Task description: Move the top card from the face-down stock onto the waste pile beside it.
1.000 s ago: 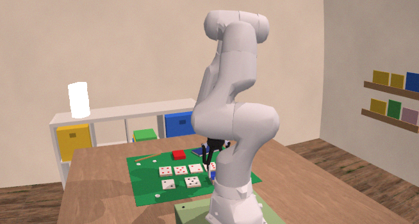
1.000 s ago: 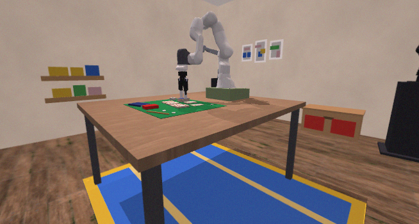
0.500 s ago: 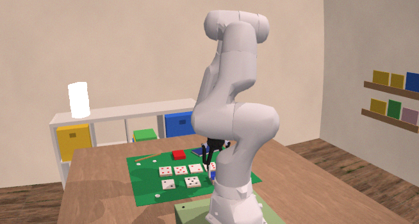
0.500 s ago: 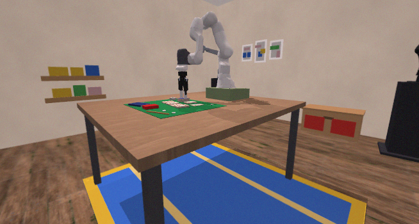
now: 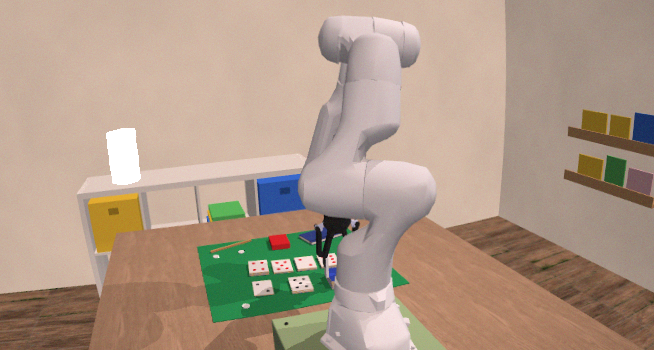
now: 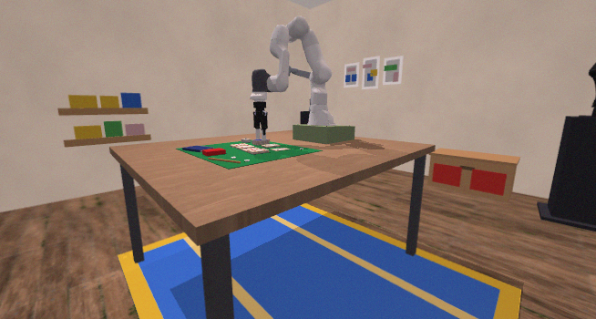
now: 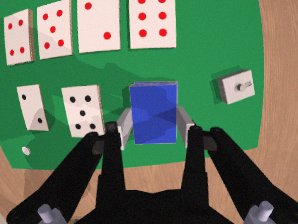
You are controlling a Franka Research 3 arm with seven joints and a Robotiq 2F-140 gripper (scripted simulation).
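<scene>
Right now the black-pip card is 50 mm ahead of my hand, 230 mm to the left of it and 50 mm below it. Also, from my hand: red block 350 mm ahead, 80 mm to the left, 40 mm below; grey block 10 mm ahead, 130 mm to the right, 40 mm below; green mat 170 mm ahead, 90 mm to the left, 70 mm below.
</scene>
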